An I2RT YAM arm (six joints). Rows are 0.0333 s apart.
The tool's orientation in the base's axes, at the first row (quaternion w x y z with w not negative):
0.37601, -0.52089, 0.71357, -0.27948
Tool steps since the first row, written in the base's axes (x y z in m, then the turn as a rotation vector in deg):
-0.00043, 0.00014, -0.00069, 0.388, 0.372, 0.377
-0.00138, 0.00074, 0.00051, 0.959, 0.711, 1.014
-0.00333, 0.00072, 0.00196, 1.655, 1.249, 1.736
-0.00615, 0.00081, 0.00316, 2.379, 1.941, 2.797
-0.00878, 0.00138, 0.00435, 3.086, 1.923, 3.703
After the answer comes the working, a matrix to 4 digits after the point.
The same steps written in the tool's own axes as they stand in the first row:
0.00011, 0.00082, 0.00003, -0.515, -0.393, 0.107
-0.00059, 0.00056, -0.00143, -1.094, -1.099, 0.220
-0.00059, 0.00044, -0.00386, -1.906, -1.879, 0.387
-0.00047, 0.00102, -0.00687, -2.953, -2.895, 0.386
-0.00085, 0.00166, -0.00972, -3.281, -3.994, 0.463

The tool's axes in the first row as the columns of a matrix, in the base's axes (rounded; the answer above uses it unrounded):
-0.1746, -0.5332, 0.8278
-0.9536, 0.3011, -0.0071
-0.2455, -0.7906, -0.5610

